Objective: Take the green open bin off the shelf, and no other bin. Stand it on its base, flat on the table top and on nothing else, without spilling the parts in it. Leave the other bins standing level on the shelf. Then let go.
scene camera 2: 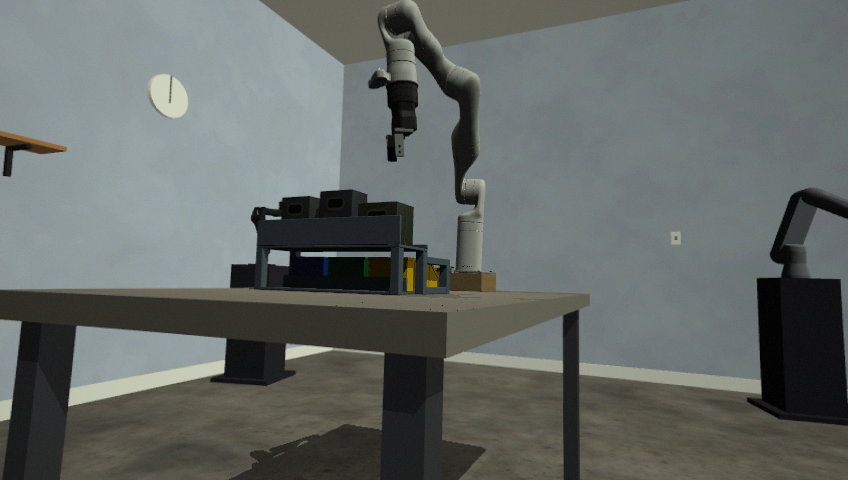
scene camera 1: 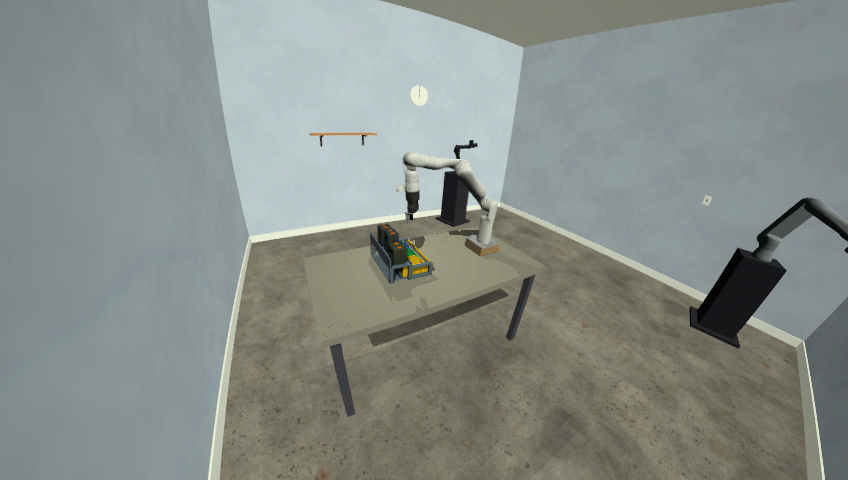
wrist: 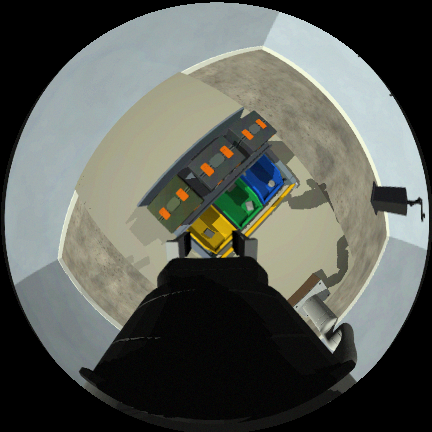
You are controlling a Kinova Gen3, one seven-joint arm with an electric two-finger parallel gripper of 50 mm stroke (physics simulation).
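Pixels of known places: gripper, fingertip midpoint: (scene camera 2: 395,158) (scene camera 1: 409,221) (wrist: 210,239); arm's base at its link origin: (scene camera 2: 468,270) (scene camera 1: 483,241) (wrist: 310,302).
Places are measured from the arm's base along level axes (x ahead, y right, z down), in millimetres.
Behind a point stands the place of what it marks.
Note:
The green open bin (wrist: 239,200) {x 554, y 198, z 62 mm} (scene camera 2: 346,266) {x 662, y 207, z 12 mm} sits on the lower level of the grey-blue shelf (scene camera 1: 391,274) {x 785, y 43, z 6 mm} (scene camera 2: 327,232) {x 751, y 219, z -59 mm} (wrist: 187,152) {x 746, y 218, z -86 mm}, between the yellow bin (wrist: 220,225) {x 564, y 94, z 62 mm} (scene camera 2: 383,266) {x 684, y 110, z 11 mm} and the blue bin (wrist: 261,179) {x 526, y 303, z 61 mm} (scene camera 2: 308,265) {x 639, y 313, z 11 mm}. A grey part (wrist: 250,205) {x 517, y 202, z 47 mm} shows in the green bin. A yellow bar (wrist: 272,207) {x 462, y 232, z 6 mm} runs along the open front of the shelf. My gripper (scene camera 1: 409,218) {x 617, y 109, z -253 mm} (scene camera 2: 394,148) {x 617, y 109, z -253 mm} (wrist: 210,239) {x 617, y 109, z -253 mm} is open and empty, pointing down, high above the shelf. In the wrist view the yellow bin shows beyond and between the fingers.
Three lidded cases stand on the shelf's upper level: an olive one (wrist: 175,201) {x 699, y 110, z -128 mm} (scene camera 2: 389,214) {x 748, y 81, z -98 mm} and two dark grey ones (wrist: 216,160) {x 669, y 216, z -163 mm} (scene camera 2: 342,203) {x 705, y 206, z -130 mm}, (wrist: 256,131) {x 637, y 322, z -152 mm} (scene camera 2: 299,206) {x 683, y 322, z -127 mm}. The shelf stands on the table (scene camera 1: 333,291) {x 1085, y 165, z 71 mm} (scene camera 2: 238,302) {x 1218, y 124, z 72 mm}. My arm's base block (scene camera 1: 483,248) {x 74, y -60, z 10 mm} (scene camera 2: 484,281) {x 61, y -63, z 37 mm} is across the table.

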